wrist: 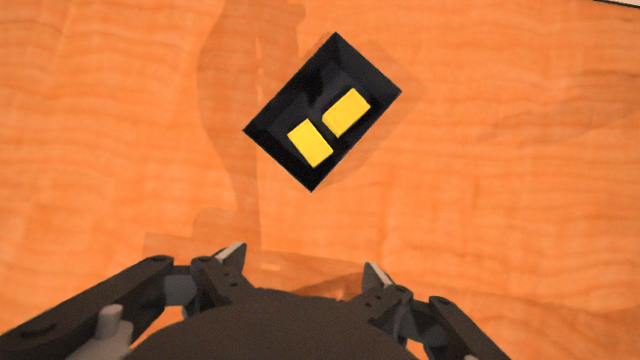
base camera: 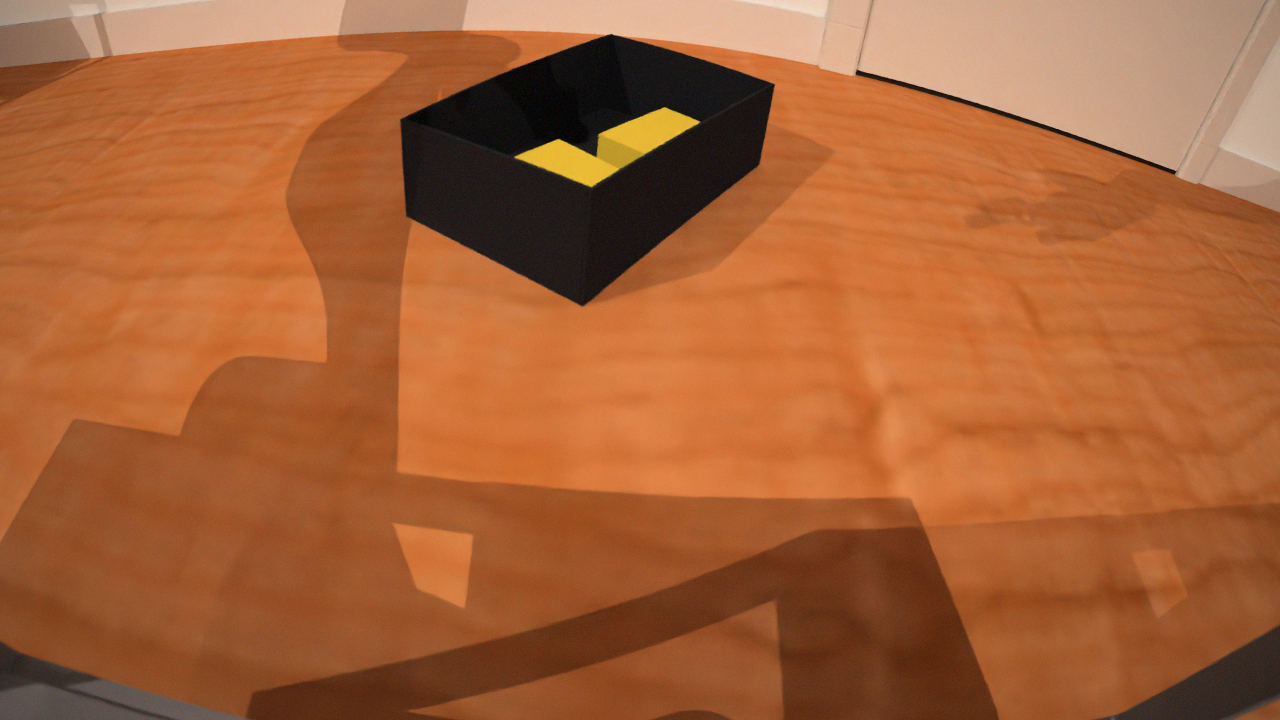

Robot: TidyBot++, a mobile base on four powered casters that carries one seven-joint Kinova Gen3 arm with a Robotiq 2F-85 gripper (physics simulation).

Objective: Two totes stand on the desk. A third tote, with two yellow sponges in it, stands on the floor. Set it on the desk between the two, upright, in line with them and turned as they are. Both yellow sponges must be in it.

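Observation:
A black tote [base camera: 501,201] [wrist: 270,110] stands upright on the wooden floor, turned at an angle to both views. Two yellow sponges lie in it, side by side with a small gap. One sponge [base camera: 563,162] [wrist: 310,143] lies near its closer end, the other sponge [base camera: 648,132] [wrist: 346,112] lies farther along its right side wall. My gripper [wrist: 304,265] is open and empty, high above the floor, with the tote ahead of the fingers in the wrist view. The gripper does not show in the base camera view. The desk and its two totes do not show in either view.
A pale wall with a white baseboard [base camera: 733,19] runs behind the tote. A pale panel [base camera: 1056,62] stands at the back right. Shadows of the arm and base fall across the floor [base camera: 716,385] [wrist: 500,210]. Dark parts of the base edge show at the bottom corners of the base camera view.

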